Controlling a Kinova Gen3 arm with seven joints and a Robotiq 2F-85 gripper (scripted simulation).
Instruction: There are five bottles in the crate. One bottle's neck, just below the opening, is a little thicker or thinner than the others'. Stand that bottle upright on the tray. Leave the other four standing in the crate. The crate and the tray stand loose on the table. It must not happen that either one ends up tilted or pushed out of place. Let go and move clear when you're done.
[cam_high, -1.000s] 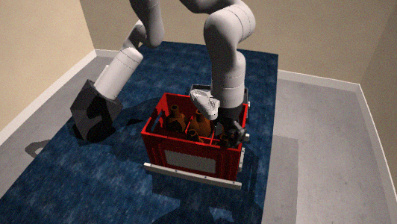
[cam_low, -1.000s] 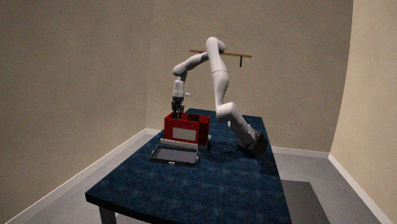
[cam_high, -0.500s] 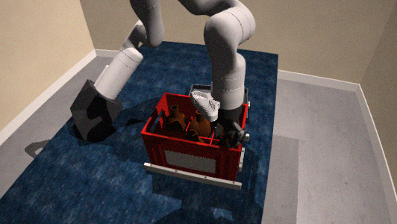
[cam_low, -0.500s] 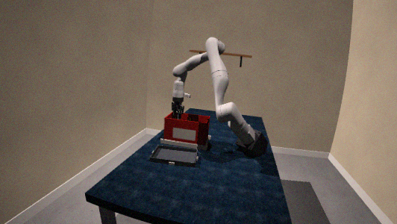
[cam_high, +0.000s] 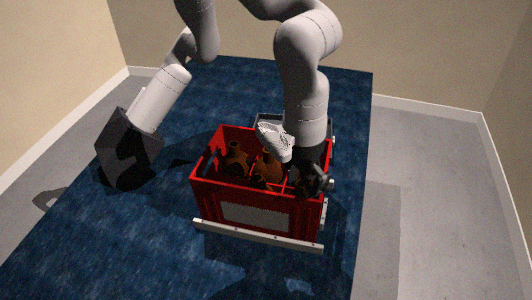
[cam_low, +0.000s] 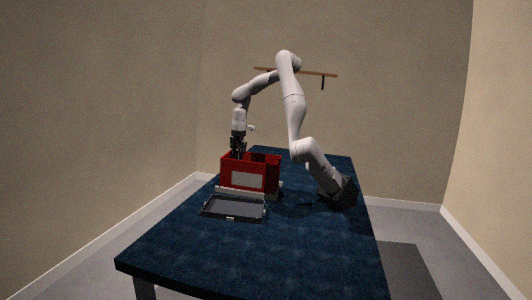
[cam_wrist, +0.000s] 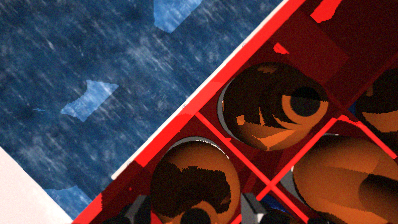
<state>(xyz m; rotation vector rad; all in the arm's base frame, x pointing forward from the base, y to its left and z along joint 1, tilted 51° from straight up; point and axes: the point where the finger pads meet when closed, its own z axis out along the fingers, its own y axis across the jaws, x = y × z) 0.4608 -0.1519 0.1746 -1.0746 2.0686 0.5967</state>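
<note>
My hand is 100 mm past the crate, 10 mm to the right of it and 70 mm above it. From my hand the other things lie so: grey tray (180 mm behind, 270 mm to the left, 140 mm below).
</note>
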